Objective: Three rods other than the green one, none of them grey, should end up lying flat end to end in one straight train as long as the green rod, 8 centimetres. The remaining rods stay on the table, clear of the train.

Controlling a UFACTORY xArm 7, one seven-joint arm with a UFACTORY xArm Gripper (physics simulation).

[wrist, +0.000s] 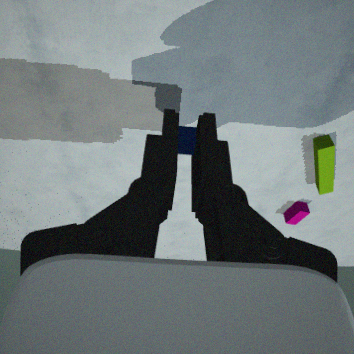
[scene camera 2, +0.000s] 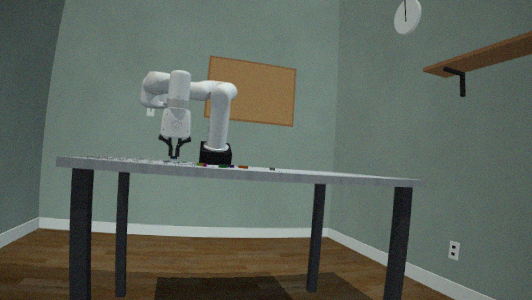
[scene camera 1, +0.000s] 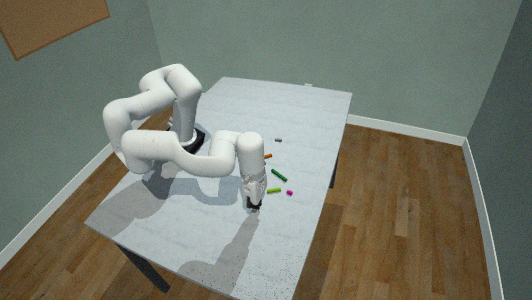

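Pixels of known places: gripper, between the fingertips: (wrist: pixel 185 132) (scene camera 2: pixel 173 158) (scene camera 1: pixel 256 206); arm's base, origin of its link: (scene camera 2: pixel 215 147) (scene camera 1: pixel 182 135).
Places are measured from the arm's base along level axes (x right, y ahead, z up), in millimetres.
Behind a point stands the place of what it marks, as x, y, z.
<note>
My gripper (scene camera 1: pixel 254 207) {107, 458, -70} (scene camera 2: pixel 173 157) {107, 458, -70} (wrist: pixel 185 132) {107, 458, -70} is shut on a dark blue rod (wrist: pixel 187 140) {107, 456, -61}, held low over the table. A lime rod (scene camera 1: pixel 274 190) {7, 470, -80} (wrist: pixel 324 165) {11, 462, -78} lies flat beside the gripper, and a short magenta rod (scene camera 1: pixel 289 192) {-10, 523, -78} (scene camera 2: pixel 204 165) {-12, 532, -84} (wrist: pixel 297 213) {-8, 516, -78} lies near its end, apart from it. The green rod (scene camera 1: pixel 279 175) {-66, 447, -79} (scene camera 2: pixel 223 166) {-70, 460, -84} lies diagonally farther back. An orange rod (scene camera 1: pixel 268 156) {-139, 351, -81} (scene camera 2: pixel 243 167) {-140, 352, -84} is partly hidden by the arm in scene camera 1. A purple rod (scene camera 2: pixel 232 166) {-98, 360, -83} shows small in scene camera 2. A grey rod (scene camera 1: pixel 278 140) {-249, 333, -81} (scene camera 2: pixel 272 169) {-253, 344, -84} lies farthest back.
The rods lie on a pale table (scene camera 1: pixel 300 115) {-478, 325, -88} (scene camera 2: pixel 350 179) {-492, 555, -97}. The arm's black base (scene camera 1: pixel 198 141) {-29, 65, -30} (scene camera 2: pixel 215 157) {-7, 59, -52} stands on the table behind the gripper. The arm casts shadows across the tabletop around the gripper.
</note>
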